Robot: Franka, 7 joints.
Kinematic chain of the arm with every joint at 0, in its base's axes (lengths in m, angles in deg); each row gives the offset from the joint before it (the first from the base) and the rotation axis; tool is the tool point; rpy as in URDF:
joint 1: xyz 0 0 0.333 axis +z
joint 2: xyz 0 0 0 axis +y
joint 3: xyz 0 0 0.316 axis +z
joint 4: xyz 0.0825 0 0 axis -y
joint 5: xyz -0.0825 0 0.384 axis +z
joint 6: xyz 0 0 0 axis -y
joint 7: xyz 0.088 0 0 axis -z
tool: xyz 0 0 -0.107 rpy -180 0 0
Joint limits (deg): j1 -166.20..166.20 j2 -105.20..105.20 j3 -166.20..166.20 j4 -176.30..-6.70 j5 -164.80..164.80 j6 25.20..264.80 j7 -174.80..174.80
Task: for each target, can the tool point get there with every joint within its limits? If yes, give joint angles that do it. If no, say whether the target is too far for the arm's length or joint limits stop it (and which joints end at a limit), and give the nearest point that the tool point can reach.
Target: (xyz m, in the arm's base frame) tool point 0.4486 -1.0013 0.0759
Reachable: no: too far | nearest point 0.3415 -0.7623 0.1373 | short by 0.269 m
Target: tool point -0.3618 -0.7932 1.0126
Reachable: no: too far | nearest point -0.2808 -0.6156 0.8604 | short by 0.248 m
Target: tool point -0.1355 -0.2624 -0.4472
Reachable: no: joint limits stop it (at a limit: joint 2) | nearest point -0.1347 -0.2609 -0.3607 | short by 0.087 m
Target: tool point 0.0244 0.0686 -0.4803
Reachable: no: joint limits stop it (at a limit: joint 2) | nearest point 0.0402 0.1129 -0.3350 | short by 0.153 m
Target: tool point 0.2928 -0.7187 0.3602
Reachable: yes | joints 88.51 -79.34 -127.83 -51.46 -53.92 215.67 -28.71
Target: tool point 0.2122 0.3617 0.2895
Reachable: yes | joints -43.85 84.80 87.70 -152.60 -130.27 130.73 1.88
